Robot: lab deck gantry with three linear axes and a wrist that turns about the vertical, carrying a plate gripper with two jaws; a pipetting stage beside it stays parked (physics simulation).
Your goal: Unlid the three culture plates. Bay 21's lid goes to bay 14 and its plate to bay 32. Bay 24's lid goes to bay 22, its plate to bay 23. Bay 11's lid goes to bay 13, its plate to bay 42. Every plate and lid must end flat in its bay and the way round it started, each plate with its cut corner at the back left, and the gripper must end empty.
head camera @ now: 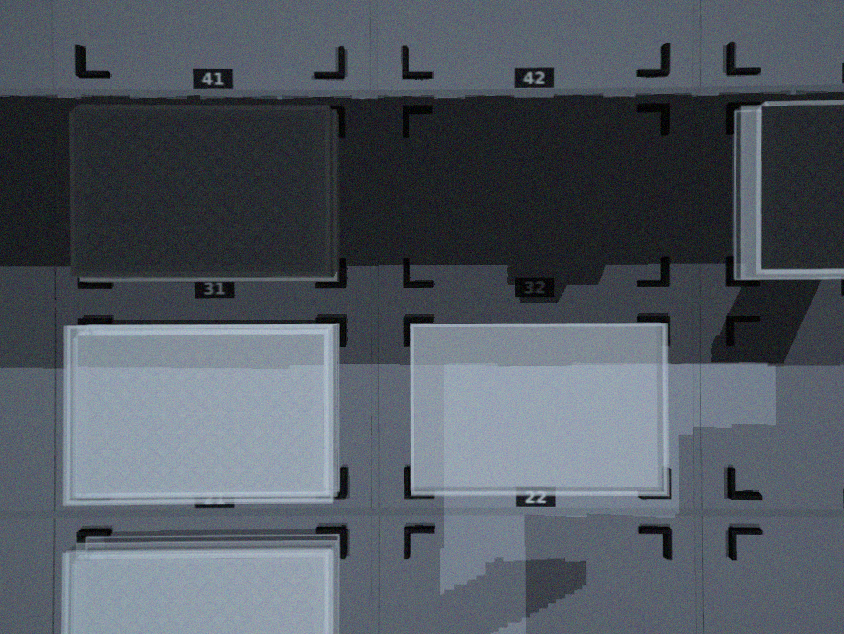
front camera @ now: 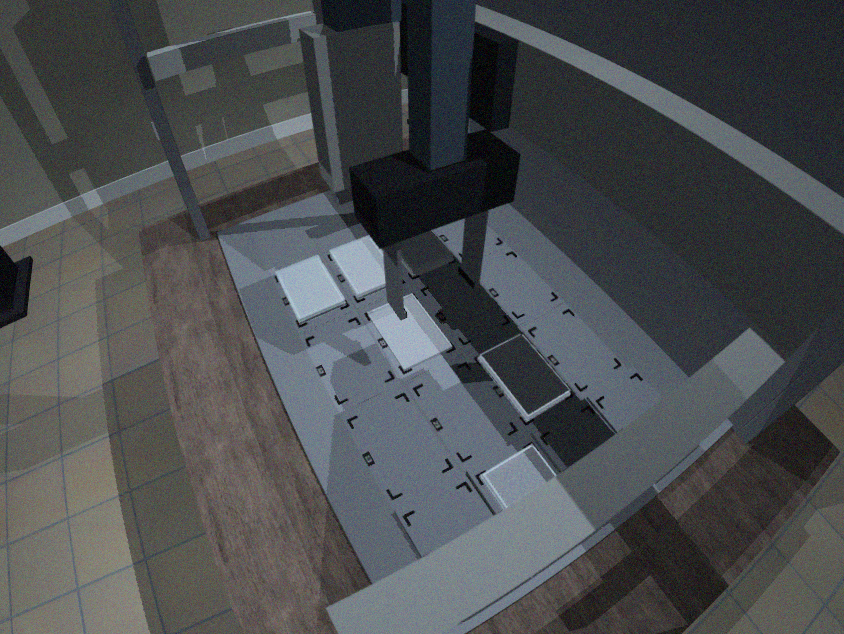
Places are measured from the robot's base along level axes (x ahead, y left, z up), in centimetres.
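Pixels of known places: gripper, between the fingertips: (front camera: 433,293); robot's base, origin of its link: (front camera: 276,277).
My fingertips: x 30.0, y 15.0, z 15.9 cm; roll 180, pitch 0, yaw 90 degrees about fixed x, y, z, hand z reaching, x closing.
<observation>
Ahead of a thing's pixels: the offset from my fingertips to its top centre. "spot": to the spot under its first point.
Pale lidded-looking plates sit in bay 21 @(spot: dx -23.2, dy -1.3, dz -14.2 cm) (front camera: 358,266) (head camera: 201,419) and bay 11 @(spot: dx -22.6, dy -10.8, dz -14.4 cm) (front camera: 310,289) (head camera: 197,593). A thin pale lid @(dx -7.2, dy +0.0, dz -15.1 cm) (front camera: 409,337) (head camera: 539,416) lies flat in bay 22. The plate in bay 24 @(spot: dx +21.8, dy -0.4, dz -13.0 cm) (front camera: 516,474) is partly hidden by the front beam; whether it has a lid cannot be told. Bay 32 @(spot: dx -7.0, dy +11.0, dz -15.9 cm) (head camera: 539,191) holds no plate. My gripper (front camera: 437,299) is open and empty, its jaws wide apart above the deck; one jaw overlaps the bay 22 lid in the front view. The gripper does not show in the head view.
Another plate sits in shadow in bay 31 @(spot: dx -19.5, dy +10.0, dz -14.4 cm) (front camera: 424,257) (head camera: 204,191), and one in bay 33 @(spot: dx +9.5, dy +10.3, dz -14.4 cm) (front camera: 524,375) (head camera: 801,191). The grey pipetting stage (front camera: 361,102) stands behind the gripper. A pale beam (front camera: 477,545) crosses the front of the deck.
</observation>
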